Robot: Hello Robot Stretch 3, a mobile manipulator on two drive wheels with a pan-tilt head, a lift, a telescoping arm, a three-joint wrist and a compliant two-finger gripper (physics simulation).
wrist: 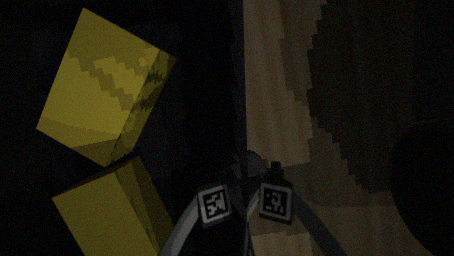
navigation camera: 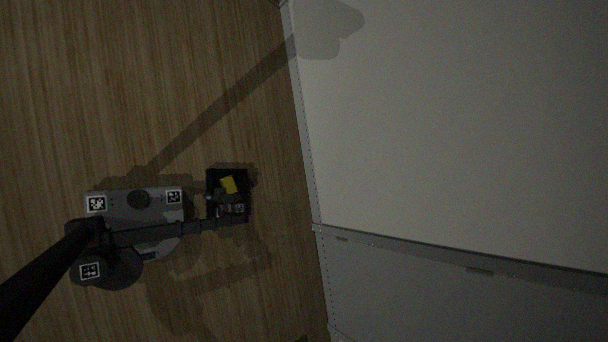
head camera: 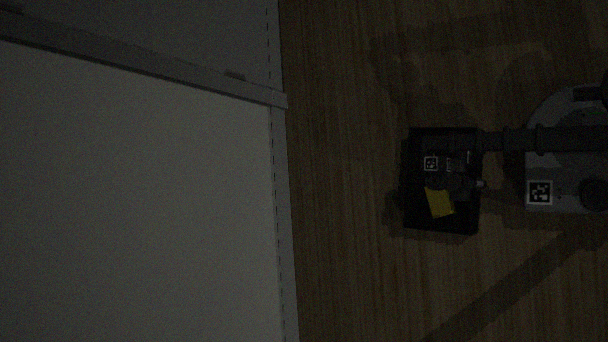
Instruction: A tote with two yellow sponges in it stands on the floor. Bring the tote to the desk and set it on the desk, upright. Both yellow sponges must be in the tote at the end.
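Where they show: robot's base, origin of the base link: (navigation camera: 137, 197) (head camera: 594, 194).
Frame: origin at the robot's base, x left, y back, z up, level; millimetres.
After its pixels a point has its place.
Observation:
The black tote (head camera: 465, 222) {x -351, y -93, z 4 mm} (navigation camera: 243, 174) {x -510, y -83, z 47 mm} (wrist: 239, 75) {x -308, y 92, z 101 mm} stands upright on the floor between the robot base and the pale desk (head camera: 150, 200) (navigation camera: 450, 125) {x -1005, y -224, z 961 mm}. One yellow sponge (head camera: 440, 202) {x -417, y -34, z 49 mm} (navigation camera: 228, 184) {x -418, y -32, z 49 mm} (wrist: 105, 85) lies in the tote. The other yellow sponge (wrist: 110, 215) {x -421, y -7, z 49 mm} lies close beside it in the wrist view, partly cut off by the frame; the arm and wrist hide it in the head view. My gripper (head camera: 481, 184) {x -310, y 22, z 36 mm} (navigation camera: 209, 197) {x -310, y 22, z 36 mm} (wrist: 242, 168) {x -310, y 22, z 36 mm} is shut on the tote's wall nearest the base, with a finger on either side of it.
The robot base (head camera: 565, 165) {x -71, y 67, z 160 mm} (navigation camera: 150, 207) {x -41, y 37, z 160 mm} stands on the wooden floor (head camera: 345, 280) {x -760, y -322, z 0 mm} (navigation camera: 125, 100) {x 35, y -453, z 0 mm}, a short gap from the tote. The arm (head camera: 570, 138) {x -56, y 104, z 396 mm} (navigation camera: 150, 233) {x -26, y 99, z 396 mm} reaches over the tote's end. A grey raised strip (head camera: 150, 60) {x -1040, y 338, z 629 mm} (navigation camera: 450, 250) {x -1038, y 305, z 922 mm} runs along one side of the pale surface.

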